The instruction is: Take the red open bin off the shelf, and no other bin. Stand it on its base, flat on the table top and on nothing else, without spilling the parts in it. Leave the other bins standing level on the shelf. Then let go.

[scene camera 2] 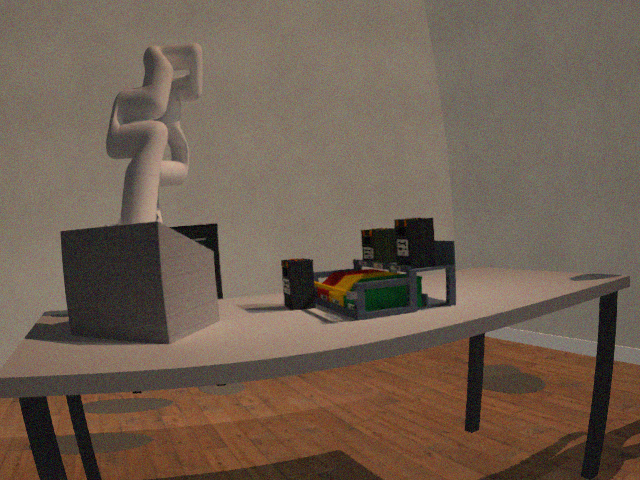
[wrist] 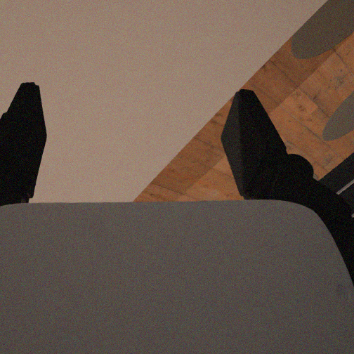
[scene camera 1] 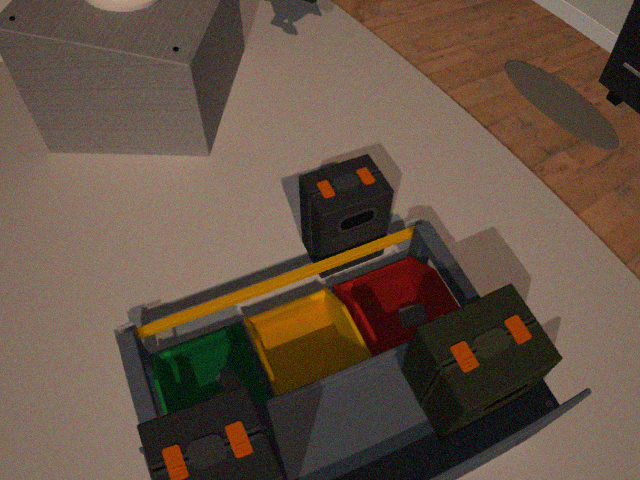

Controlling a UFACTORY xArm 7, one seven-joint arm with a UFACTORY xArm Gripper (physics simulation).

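Places are measured from the arm's base along level axes (x back, y down, z right), in metres.
Where they show: arm's base, origin of its link: [scene camera 2: 136, 241].
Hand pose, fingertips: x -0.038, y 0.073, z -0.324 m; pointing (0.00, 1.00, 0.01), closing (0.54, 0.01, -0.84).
Observation:
Each offset is from my fingertips to the centre of the thing. Level surfaces: height alone.
The red open bin {dy +0.097, dx -0.563, dz +0.171 m} [scene camera 1: 385, 294] sits in the shelf's lower tier at the right in scene camera 1, with a small grey part in it. The yellow bin {dy +0.097, dx -0.557, dz +0.283 m} [scene camera 1: 310, 341] stands beside it in the middle, and the green bin {dy +0.097, dx -0.555, dz +0.395 m} [scene camera 1: 201, 361] [scene camera 2: 387, 297] is at the left, with a dark part in it. The shelf [scene camera 1: 135, 377] [scene camera 2: 450, 284] is a grey frame on the table {dy +0.141 m} [scene camera 1: 248, 206] [scene camera 2: 248, 335] [wrist: 115, 75], with a yellow bar across its front. My gripper [wrist: 136, 108] is open and empty, with table top and floor below it; it is away from the bins.
A black case {dy +0.075, dx -0.408, dz +0.171 m} [scene camera 1: 343, 217] [scene camera 2: 297, 284] stands on the table against the shelf's front, near the red and yellow bins. A green case {dy -0.009, dx -0.660, dz +0.174 m} [scene camera 1: 480, 356] [scene camera 2: 377, 245] and another black case {dy -0.022, dx -0.647, dz +0.404 m} [scene camera 1: 206, 439] [scene camera 2: 415, 241] stand on the upper tier. The arm's grey pedestal [scene camera 1: 113, 93] [scene camera 2: 113, 284] is nearby.

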